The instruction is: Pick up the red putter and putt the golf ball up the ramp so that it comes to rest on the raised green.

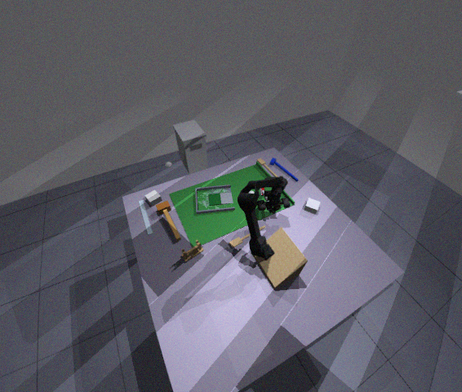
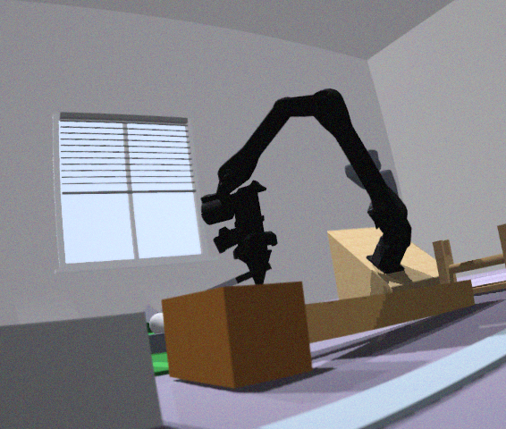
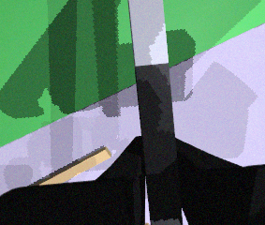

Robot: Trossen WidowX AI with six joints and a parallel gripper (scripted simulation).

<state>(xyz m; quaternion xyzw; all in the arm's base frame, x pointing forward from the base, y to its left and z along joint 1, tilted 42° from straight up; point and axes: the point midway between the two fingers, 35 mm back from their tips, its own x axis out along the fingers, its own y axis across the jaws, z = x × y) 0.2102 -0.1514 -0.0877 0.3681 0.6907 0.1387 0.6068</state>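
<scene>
The red putter is 110 mm ahead of my gripper tip and 40 mm to the right of it. The rest, counted from my gripper tip: blue tool (370 mm to the right, 350 mm ahead, 60 mm below); then pale blue strip (710 mm to the left, 390 mm ahead, 70 mm below); then white golf ball (230 mm ahead, 50 mm below).
</scene>
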